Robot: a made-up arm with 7 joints.
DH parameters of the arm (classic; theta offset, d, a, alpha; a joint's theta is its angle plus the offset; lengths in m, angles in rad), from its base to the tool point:
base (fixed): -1.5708 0.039 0 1.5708
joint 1: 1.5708 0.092 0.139 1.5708
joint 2: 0 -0.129 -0.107 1.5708
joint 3: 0 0.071 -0.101 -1.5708
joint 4: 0 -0.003 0.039 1.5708
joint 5: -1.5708 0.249 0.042 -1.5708
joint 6: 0 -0.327 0.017 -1.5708
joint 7: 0 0.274 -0.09 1.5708
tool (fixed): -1.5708 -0.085 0 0
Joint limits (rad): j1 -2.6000..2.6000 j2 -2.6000..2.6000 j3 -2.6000..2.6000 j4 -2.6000..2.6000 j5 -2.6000..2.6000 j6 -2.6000..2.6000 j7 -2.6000..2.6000
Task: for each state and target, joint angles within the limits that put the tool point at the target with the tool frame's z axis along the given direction. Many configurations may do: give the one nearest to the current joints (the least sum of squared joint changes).
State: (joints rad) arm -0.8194 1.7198 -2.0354 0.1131 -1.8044 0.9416 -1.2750
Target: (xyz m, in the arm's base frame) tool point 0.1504 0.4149 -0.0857 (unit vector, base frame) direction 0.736 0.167 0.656
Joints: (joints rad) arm 0.1079 1.6314 -2.3079 0.7871 -2.5182 1.1357 -1.2476
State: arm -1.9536 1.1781 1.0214 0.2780 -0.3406 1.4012 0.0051
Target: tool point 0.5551 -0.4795 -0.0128 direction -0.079 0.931 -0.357
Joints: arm -2.6000 0.5594 1.9050 0.6112 0.0037 2.0620 -0.4984
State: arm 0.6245 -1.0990 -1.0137 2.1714 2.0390 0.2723 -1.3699
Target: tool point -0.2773 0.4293 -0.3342 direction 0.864 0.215 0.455
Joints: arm 0.5517 -0.8716 -0.2392 2.1461 1.7647 0.8675 -1.1503
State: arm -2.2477 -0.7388 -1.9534 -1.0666 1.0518 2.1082 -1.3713
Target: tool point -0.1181 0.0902 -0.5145 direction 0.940 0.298 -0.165
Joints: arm -2.2415 -0.3193 -2.3869 -1.0957 1.1159 2.3029 -1.3738
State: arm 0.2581 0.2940 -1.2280 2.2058 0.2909 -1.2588 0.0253
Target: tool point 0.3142 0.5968 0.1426 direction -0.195 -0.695 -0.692
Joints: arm 0.2295 0.7575 -1.0023 1.8899 -0.0004 -1.8340 -0.4642
